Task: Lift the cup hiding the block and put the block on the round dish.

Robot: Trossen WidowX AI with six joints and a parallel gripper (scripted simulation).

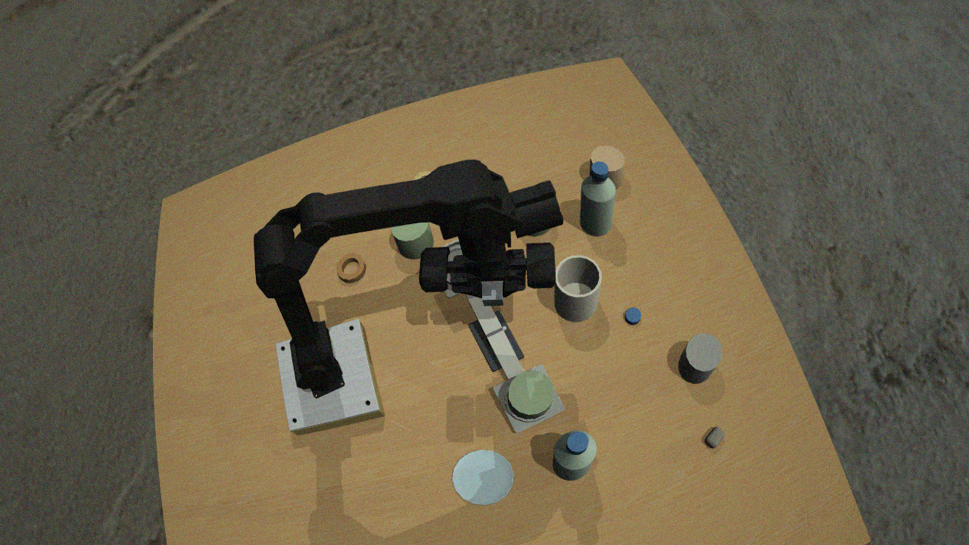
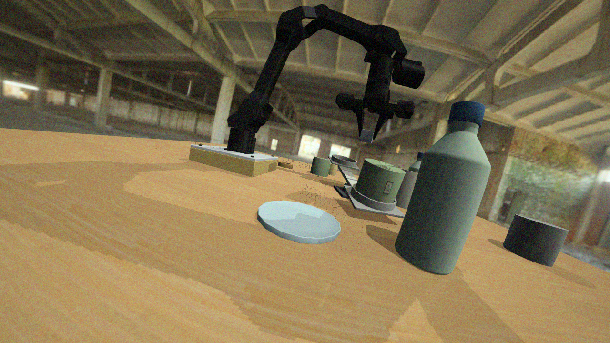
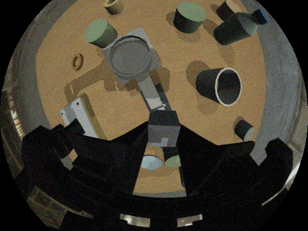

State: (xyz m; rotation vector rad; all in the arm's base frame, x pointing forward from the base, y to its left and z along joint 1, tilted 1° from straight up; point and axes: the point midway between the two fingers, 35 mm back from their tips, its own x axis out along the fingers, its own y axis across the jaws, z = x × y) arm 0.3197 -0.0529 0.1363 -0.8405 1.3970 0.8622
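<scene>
The pale blue round dish lies 14 cm behind my gripper tip, 22 cm to the right of it and 14 cm below it. Also, from my gripper tip: blue cap 22 cm ahead, 9 cm to the right, 14 cm below; then grey cylinder 26 cm ahead, 22 cm to the right, 11 cm below.
</scene>
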